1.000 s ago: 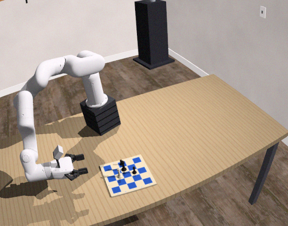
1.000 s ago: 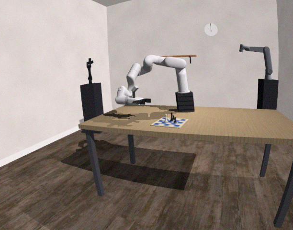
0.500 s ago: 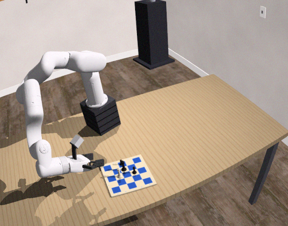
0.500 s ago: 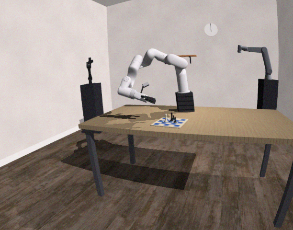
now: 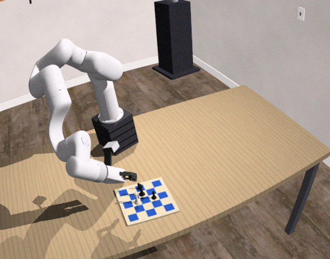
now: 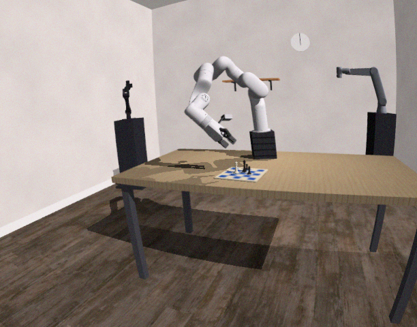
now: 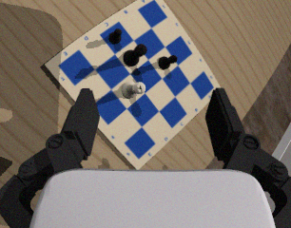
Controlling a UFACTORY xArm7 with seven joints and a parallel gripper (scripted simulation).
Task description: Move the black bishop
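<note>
The tall black piece lies 20 mm behind my hand, 70 mm to the left of it and 120 mm below it. Round my hand: white piece 30 mm to the left, 120 mm below; then blue-and-cream chessboard 10 mm ahead, 60 mm to the left, 160 mm below.
</note>
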